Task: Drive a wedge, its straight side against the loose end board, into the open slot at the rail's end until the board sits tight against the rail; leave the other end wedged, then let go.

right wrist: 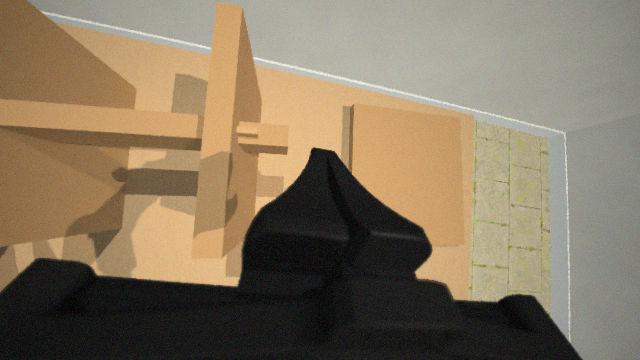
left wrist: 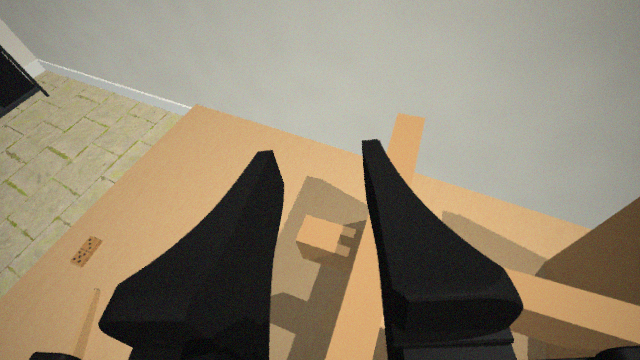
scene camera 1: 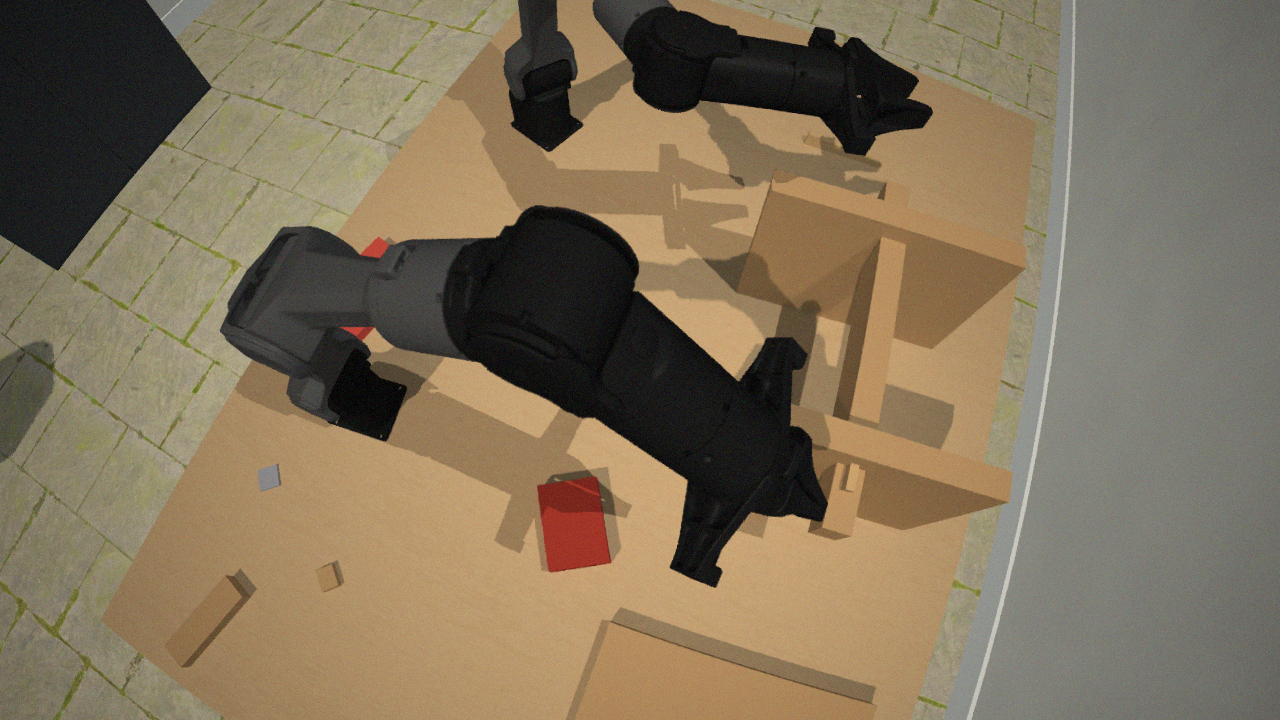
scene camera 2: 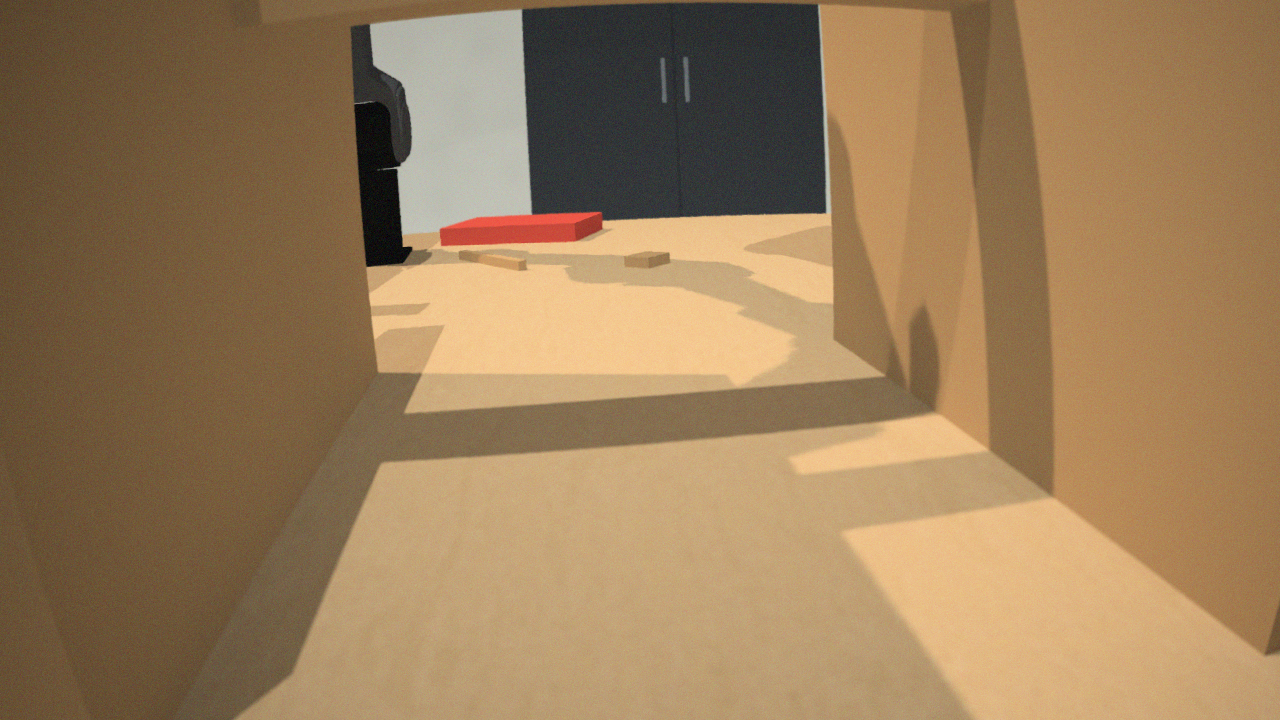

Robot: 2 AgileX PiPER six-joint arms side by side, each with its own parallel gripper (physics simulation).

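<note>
The loose end board stands at the upper end of the rail. The rail's slotted end pokes out past it, with a dark open gap between two prongs. The other end board has a rail end with a small wedge standing in it. My left gripper is open and empty, above the table beyond the loose board. My right gripper is shut, beside the wedged end, holding nothing visible.
A thin strip and a domino lie near my left gripper. A red box, a large flat board, a long block, a small block and a grey square lie around the right arm.
</note>
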